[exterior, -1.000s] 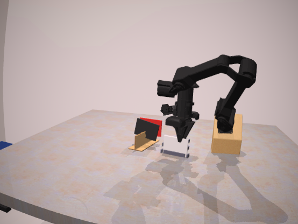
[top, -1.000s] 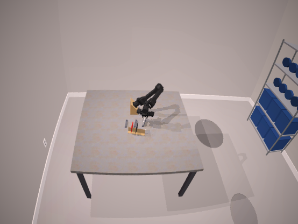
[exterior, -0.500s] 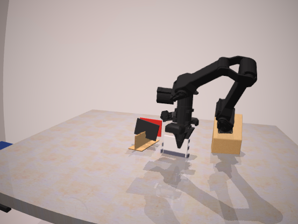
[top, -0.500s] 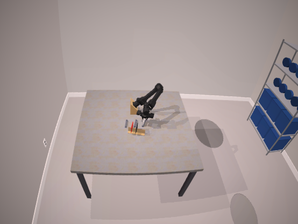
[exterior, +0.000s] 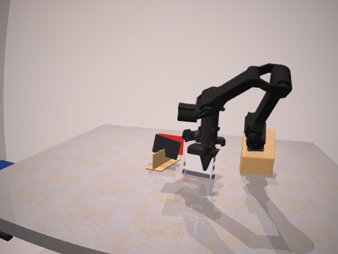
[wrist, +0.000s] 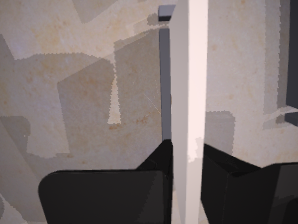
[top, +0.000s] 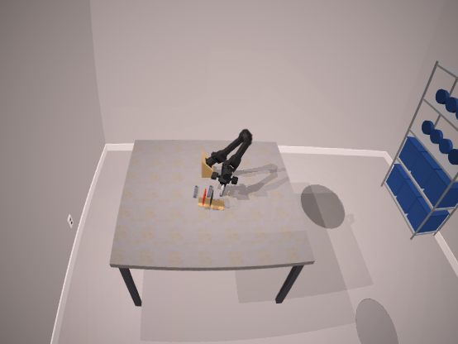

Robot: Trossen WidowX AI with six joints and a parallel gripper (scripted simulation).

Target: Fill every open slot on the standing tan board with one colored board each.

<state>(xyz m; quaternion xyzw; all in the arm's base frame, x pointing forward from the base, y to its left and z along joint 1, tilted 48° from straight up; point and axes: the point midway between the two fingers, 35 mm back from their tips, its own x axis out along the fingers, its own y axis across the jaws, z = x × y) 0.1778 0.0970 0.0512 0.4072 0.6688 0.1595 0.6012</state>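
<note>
The dark navy board is 150 mm ahead of my gripper tip, 100 mm to the right of it and 30 mm above it. Also, from my gripper tip: red board (150 mm to the right, 140 mm ahead, 30 mm above); then white board (20 mm ahead, 10 mm to the right); then tan board (160 mm ahead, 100 mm to the right).
</note>
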